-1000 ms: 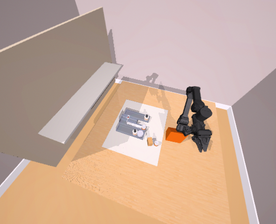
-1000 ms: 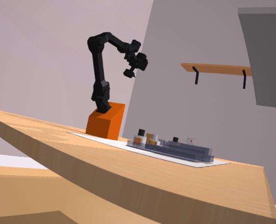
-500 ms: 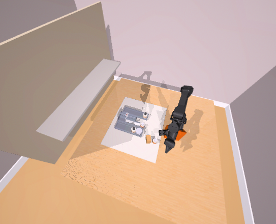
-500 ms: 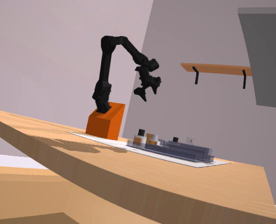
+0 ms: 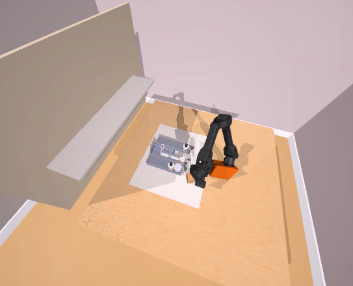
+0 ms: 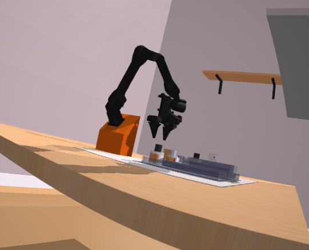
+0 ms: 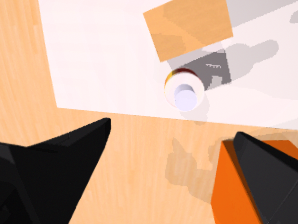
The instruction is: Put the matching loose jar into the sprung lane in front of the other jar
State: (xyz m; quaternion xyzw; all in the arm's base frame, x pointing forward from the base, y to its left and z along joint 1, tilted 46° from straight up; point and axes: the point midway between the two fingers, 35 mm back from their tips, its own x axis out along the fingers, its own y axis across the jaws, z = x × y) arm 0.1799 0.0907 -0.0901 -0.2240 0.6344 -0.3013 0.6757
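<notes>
My gripper tip is now 70 mm short of the wooden block, 10 mm to the left of it and 80 mm above it. The rest, counted from my gripper tip: lane unit: 300 mm ahead, 190 mm to the right, 90 mm below.
</notes>
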